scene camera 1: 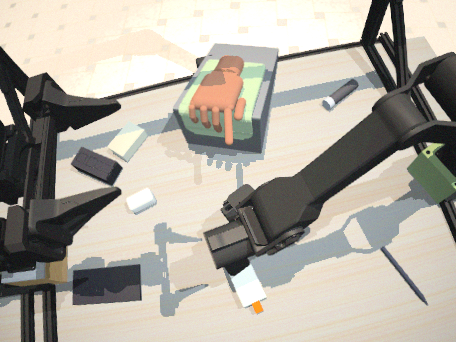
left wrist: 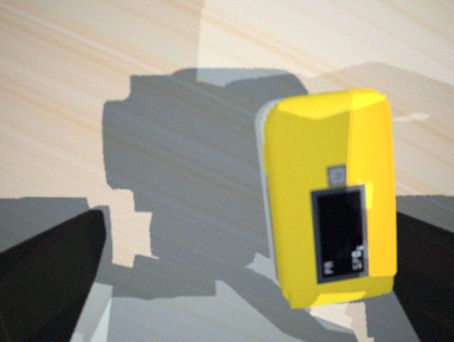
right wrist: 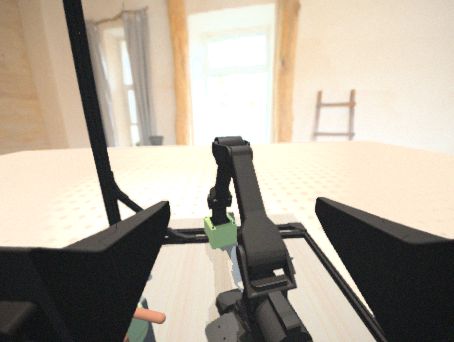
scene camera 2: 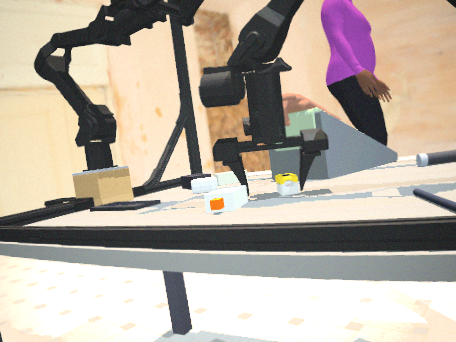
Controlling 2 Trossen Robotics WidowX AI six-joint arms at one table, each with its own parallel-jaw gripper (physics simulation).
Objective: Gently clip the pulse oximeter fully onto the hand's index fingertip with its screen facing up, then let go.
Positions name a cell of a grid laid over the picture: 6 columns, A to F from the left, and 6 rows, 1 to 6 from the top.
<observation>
My right gripper (scene camera 1: B3) is open, holding nothing. A white box with orange end (scene camera 2: C4) and a pale green block (scene camera 1: B3) rest on the table. Further things: my left gripper (scene camera 2: D4) and a yellow pulse oximeter (left wrist: E3).
The white box with orange end also shows in scene camera 1 (scene camera 1: D5). My left gripper shows as well in scene camera 1 (scene camera 1: D5) and in the left wrist view (left wrist: D4). My right gripper also shows in the right wrist view (right wrist: D4). Scene camera 1 does not show the yellow pulse oximeter, which is hidden by my left arm. The right wrist view misses the yellow pulse oximeter: it is out of frame.
</observation>
